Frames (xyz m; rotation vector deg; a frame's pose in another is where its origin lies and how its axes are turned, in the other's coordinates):
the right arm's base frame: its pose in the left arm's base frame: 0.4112 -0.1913 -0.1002 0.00 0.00 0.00
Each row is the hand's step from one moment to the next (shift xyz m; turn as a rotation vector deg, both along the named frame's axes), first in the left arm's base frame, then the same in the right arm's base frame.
Working: the left arm's base frame: its pose in the right arm's base frame: -0.4112 0.1913 0.1002 0.00 0.00 0.00

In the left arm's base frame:
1: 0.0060 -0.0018 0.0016 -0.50 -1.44 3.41
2: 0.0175 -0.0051 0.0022 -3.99 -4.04 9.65
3: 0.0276 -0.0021 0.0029 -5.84 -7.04 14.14
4: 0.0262 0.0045 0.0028 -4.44 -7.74 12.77
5: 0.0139 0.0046 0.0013 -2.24 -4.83 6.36
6: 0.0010 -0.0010 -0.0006 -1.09 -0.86 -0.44
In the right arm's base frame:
1: 0.0060 -0.0018 0.0016 -0.50 -1.44 3.41
2: 0.0175 -0.0051 0.0022 -3.99 -4.04 9.65
3: 0.0276 -0.0021 0.0029 -5.84 -7.04 14.14
4: 0.0262 0.0045 0.0028 -4.44 -7.74 12.77
5: 0.0139 0.0046 0.0013 -2.24 -4.83 6.36
6: 0.0010 -0.0010 -0.0006 -1.09 -0.86 -0.44

